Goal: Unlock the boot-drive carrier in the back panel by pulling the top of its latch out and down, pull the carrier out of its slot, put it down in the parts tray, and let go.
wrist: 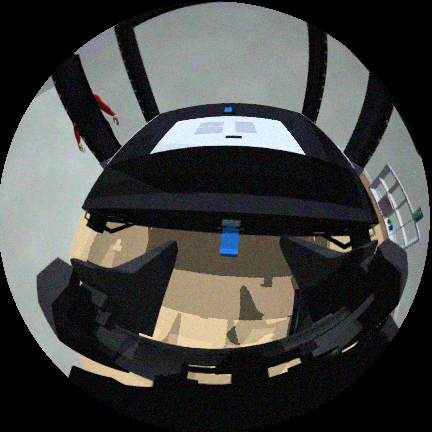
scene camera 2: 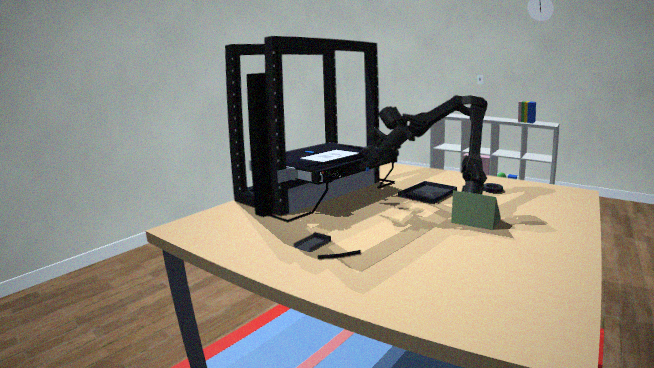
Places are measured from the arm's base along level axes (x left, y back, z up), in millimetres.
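Pixels of known places: gripper, fingertip midpoint: [wrist: 229, 242] [scene camera 2: 365, 166]; arm's base, link origin: [scene camera 2: 470, 201].
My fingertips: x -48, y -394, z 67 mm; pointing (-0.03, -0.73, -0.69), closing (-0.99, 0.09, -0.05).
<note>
For each thing: its middle in the pictures, then the offset to it from my fingertips. "spot": a spot on its surface instead.
- blue latch, body centre: [wrist: 229, 240] [scene camera 2: 364, 168] dx -1, dy -4, dz -6 mm
- black parts tray, body centre: [wrist: 330, 315] [scene camera 2: 428, 191] dx -200, dy +181, dz -124 mm
- small dark tray, surface spot: [scene camera 2: 326, 242] spot: dx +387, dy +55, dz -129 mm
- black bar, body centre: [scene camera 2: 339, 254] dx +445, dy +126, dz -128 mm
The blue latch [scene camera 2: 367, 169] [wrist: 229, 242] shows at the server's back panel. In the wrist view it juts out below the panel's edge, with a small grey piece at its root; how far it is swung out is hard to tell. The carrier's body is hidden in its slot. My gripper [scene camera 2: 369, 159] [wrist: 229, 242] is open and empty at the back panel. Its fingertips stand wide on either side of the latch in the wrist view, apart from it. The black parts tray [scene camera 2: 417, 199] lies on the table between the rack and the arm's base.
The black server [scene camera 2: 300, 161] [wrist: 230, 201] with a white sheet [scene camera 2: 330, 156] [wrist: 227, 136] on top sits in a tall rack [scene camera 2: 273, 120] [wrist: 316, 75]. Black cables hang at its back. A green wedge block [scene camera 2: 474, 210], a small dark tray [scene camera 2: 326, 242] and a black bar [scene camera 2: 339, 255] lie on the table.
</note>
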